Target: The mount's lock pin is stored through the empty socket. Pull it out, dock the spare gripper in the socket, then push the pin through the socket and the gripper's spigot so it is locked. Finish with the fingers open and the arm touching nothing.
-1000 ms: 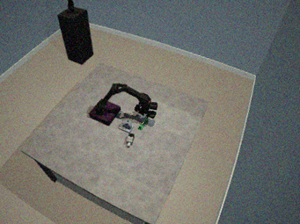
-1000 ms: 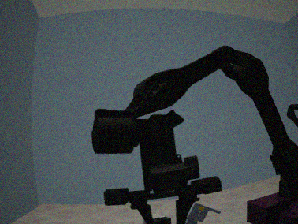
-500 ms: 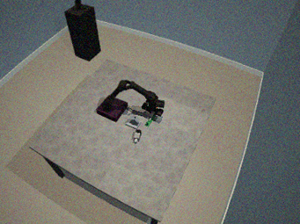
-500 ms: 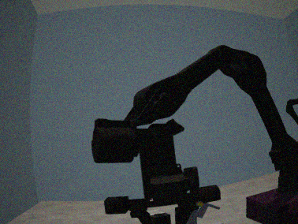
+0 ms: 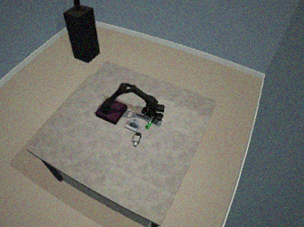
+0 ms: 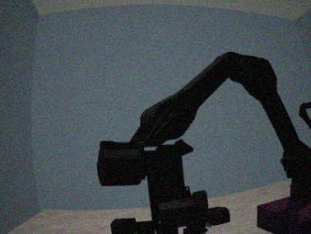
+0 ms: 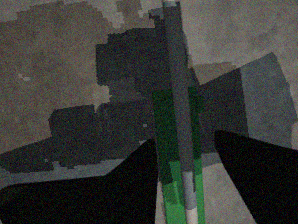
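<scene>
My gripper tip is now 4 cm to the left of the green bar and 1 cm above it. The rest, counted from my gripper tip: spare gripper 26 cm to the right, 1 cm behind; grey socket block 14 cm to the right, 11 cm behind, 2 cm above.
</scene>
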